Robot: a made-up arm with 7 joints.
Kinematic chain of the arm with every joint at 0, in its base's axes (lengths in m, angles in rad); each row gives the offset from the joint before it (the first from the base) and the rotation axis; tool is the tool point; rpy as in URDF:
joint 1: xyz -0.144 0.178 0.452 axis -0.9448 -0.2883 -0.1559
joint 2: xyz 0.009 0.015 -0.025 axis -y
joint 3: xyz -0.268 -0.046 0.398 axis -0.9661 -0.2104 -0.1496
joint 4: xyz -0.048 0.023 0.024 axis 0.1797 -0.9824 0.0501
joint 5: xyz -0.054 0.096 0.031 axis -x
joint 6: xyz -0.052 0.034 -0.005 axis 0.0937 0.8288 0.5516
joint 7: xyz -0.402 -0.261 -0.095 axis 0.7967 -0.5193 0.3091
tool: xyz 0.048 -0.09 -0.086 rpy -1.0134 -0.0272 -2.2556
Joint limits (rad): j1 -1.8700..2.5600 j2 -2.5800..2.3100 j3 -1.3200..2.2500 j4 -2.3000..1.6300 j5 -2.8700..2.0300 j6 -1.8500..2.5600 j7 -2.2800..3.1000
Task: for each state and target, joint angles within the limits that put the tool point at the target. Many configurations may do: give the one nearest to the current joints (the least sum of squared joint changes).
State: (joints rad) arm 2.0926 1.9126 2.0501 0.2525 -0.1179 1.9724 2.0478
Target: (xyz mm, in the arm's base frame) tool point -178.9 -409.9 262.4
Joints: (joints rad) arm 1.6878 2.0212 2.1587 0.2069 0.1150 1.9111 2.1002
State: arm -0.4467 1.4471 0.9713 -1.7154 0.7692 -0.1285 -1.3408
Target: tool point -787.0 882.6 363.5
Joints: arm -0.6908 1.8595 1.2318 -1.4083 0.6397 -0.3444 -1.3675
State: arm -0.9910 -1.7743 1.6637 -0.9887 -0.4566 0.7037 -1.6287
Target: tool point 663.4 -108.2 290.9
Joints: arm -1.2242 -1.7361 1.3475 -0.6373 -0.9395 1.2710 -1.7065
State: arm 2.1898 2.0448 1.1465 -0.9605 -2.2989 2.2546 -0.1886
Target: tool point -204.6 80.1 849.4
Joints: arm 2.1168 1.6517 1.4242 -0.7524 -2.1367 2.3710 -0.1693
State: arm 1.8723 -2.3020 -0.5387 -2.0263 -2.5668 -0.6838 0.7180
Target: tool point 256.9 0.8 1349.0
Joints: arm 2.5600 -2.5220 -1.2080 -1.6956 -2.6125 -0.4969 0.7472
